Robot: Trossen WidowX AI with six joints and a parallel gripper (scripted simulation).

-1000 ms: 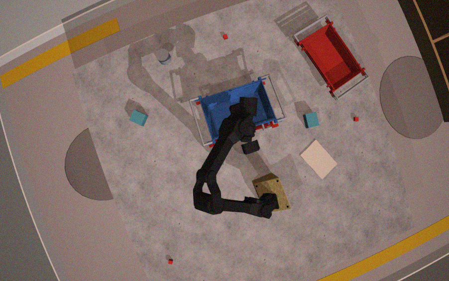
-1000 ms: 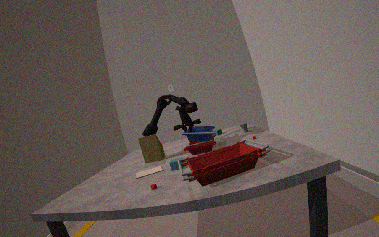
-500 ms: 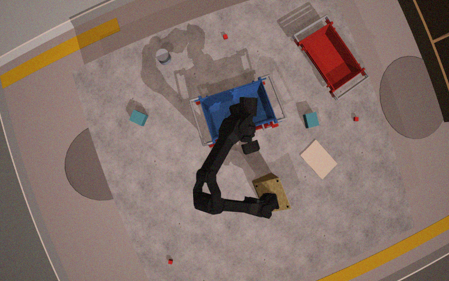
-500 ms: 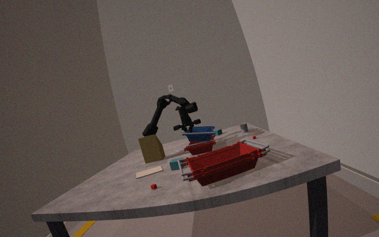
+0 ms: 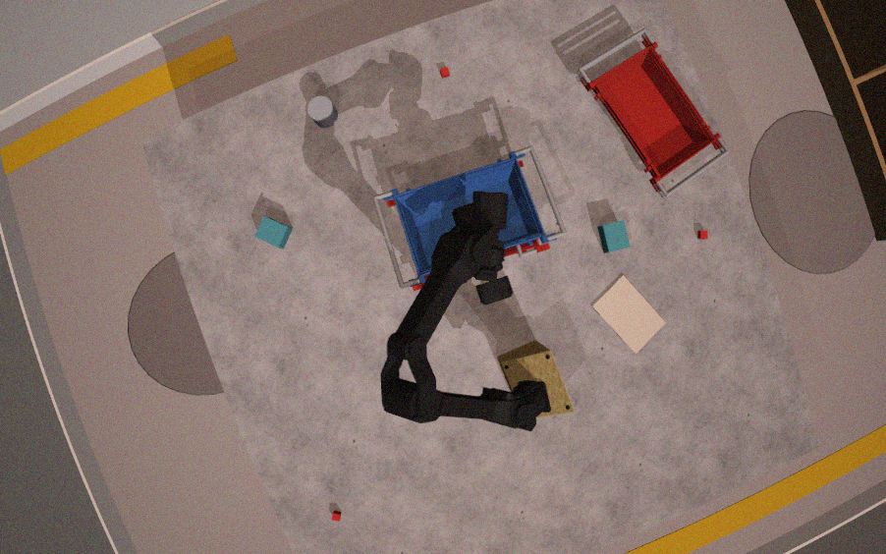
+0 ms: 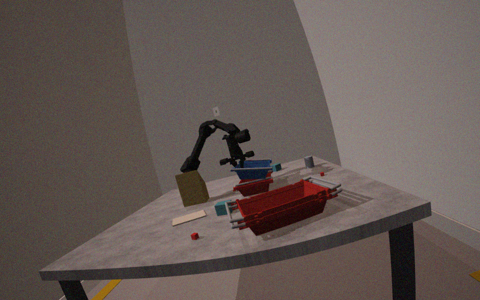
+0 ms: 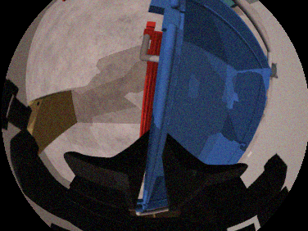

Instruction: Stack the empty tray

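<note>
Now: the blue tray 8 cm ahead of my gripper tip and 2 cm above it. The rest, counted from my gripper tip: beige sheet (22 cm behind, 30 cm to the right, 10 cm below); grey cylinder (39 cm ahead, 24 cm to the left, 7 cm below).
</note>
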